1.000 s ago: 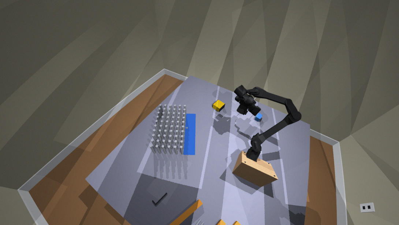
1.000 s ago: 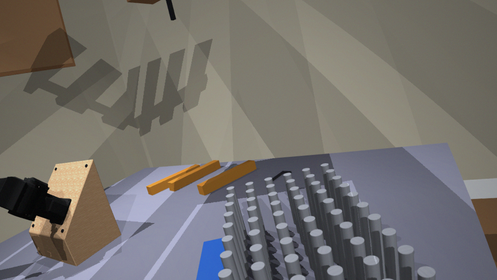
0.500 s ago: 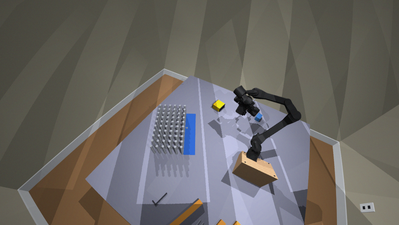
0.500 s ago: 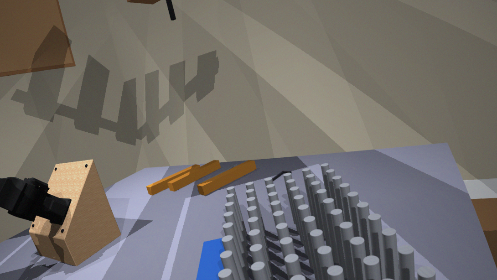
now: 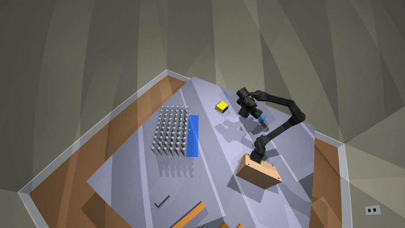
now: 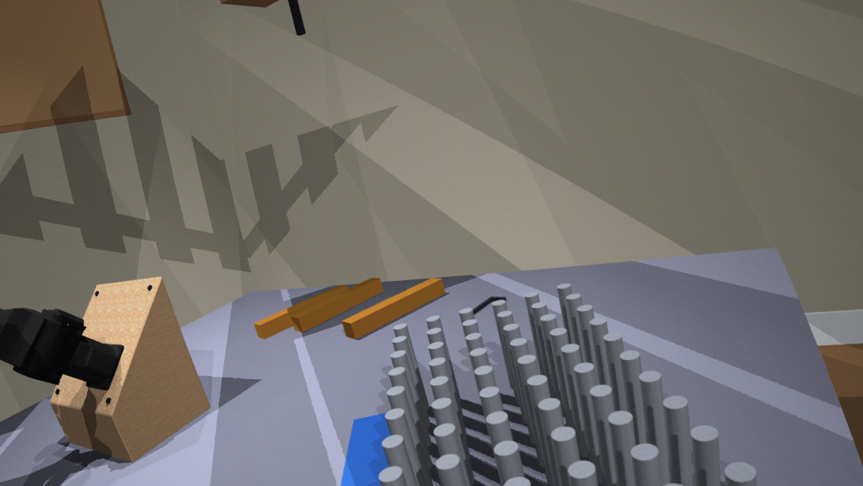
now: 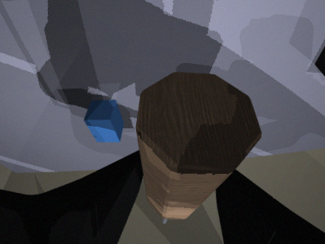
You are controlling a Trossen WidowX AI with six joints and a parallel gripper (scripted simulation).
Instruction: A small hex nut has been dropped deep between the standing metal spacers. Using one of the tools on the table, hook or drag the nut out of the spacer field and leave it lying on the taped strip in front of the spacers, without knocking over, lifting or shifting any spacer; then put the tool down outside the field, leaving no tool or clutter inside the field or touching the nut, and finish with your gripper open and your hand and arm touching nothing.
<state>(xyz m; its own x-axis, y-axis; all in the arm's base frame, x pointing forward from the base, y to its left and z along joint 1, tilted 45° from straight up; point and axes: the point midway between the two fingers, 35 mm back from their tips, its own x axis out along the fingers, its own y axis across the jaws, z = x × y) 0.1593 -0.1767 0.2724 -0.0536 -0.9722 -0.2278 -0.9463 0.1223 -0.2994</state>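
The wooden-handled pick is 3 cm behind my gripper tip, 10 cm to the right of it and 1 cm below it. Round my gripper tip: yellow block (22 cm ahead, 5 cm to the right, 14 cm below); then blue cube (14 cm behind, 11 cm to the right, 14 cm below); then blue taped strip (30 cm ahead, 30 cm to the left, 16 cm below).
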